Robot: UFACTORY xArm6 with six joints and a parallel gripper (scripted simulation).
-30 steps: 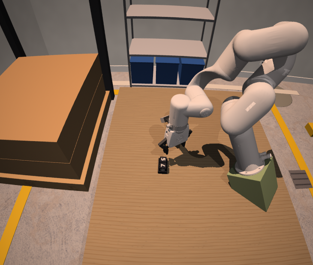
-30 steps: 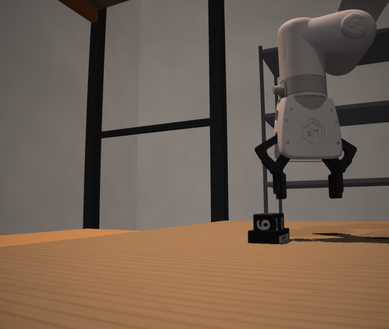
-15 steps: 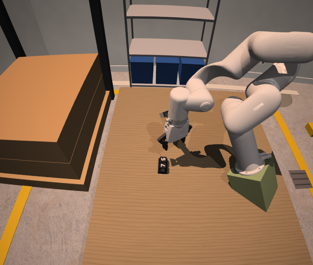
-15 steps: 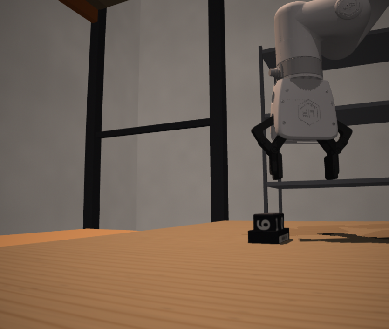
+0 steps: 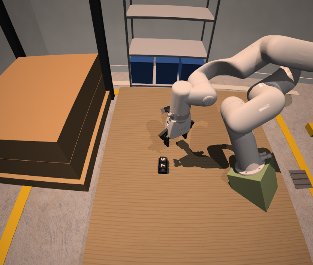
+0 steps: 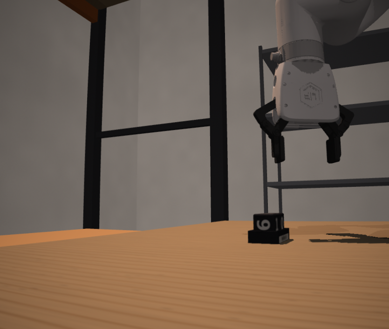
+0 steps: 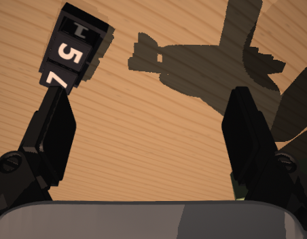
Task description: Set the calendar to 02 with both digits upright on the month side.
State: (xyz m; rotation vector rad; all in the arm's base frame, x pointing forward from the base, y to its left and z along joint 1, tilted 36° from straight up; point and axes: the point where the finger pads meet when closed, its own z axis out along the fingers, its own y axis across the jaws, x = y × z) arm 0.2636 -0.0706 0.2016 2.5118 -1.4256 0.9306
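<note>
My hand is 10 cm above the cube, 7 cm to the right of it and 6 cm short of it. Round my hand: black calendar tray (12 cm below, 6 cm to the left, 5 cm ahead).
</note>
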